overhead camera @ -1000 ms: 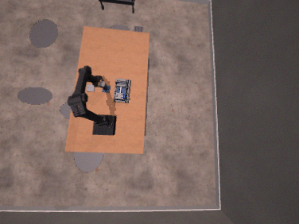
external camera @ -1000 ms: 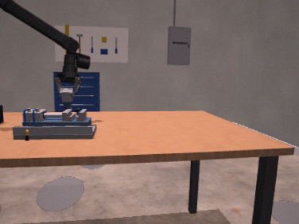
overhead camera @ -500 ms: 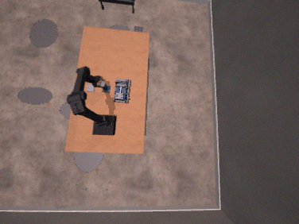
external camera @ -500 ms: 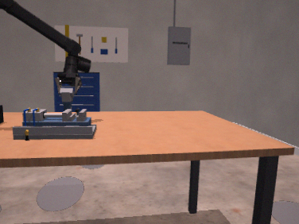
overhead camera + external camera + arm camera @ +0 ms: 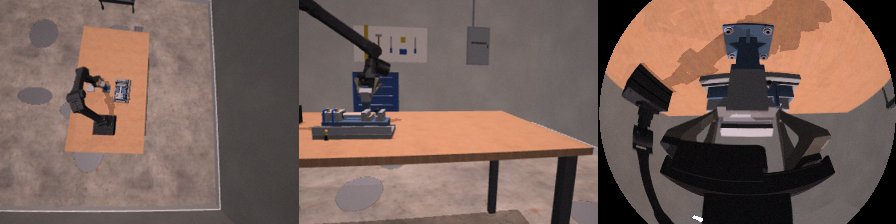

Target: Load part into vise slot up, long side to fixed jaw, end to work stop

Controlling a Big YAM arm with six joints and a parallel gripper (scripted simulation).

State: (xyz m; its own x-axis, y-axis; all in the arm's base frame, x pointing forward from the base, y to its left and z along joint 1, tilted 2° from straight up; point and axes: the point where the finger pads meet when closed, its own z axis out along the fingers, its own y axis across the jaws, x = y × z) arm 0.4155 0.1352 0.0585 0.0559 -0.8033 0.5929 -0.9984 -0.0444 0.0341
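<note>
Right now my hand is 1 cm to the right of the grey part. The rest, counted from my hand: vise: 19 cm to the right, 12 cm below, 2 cm ahead.
</note>
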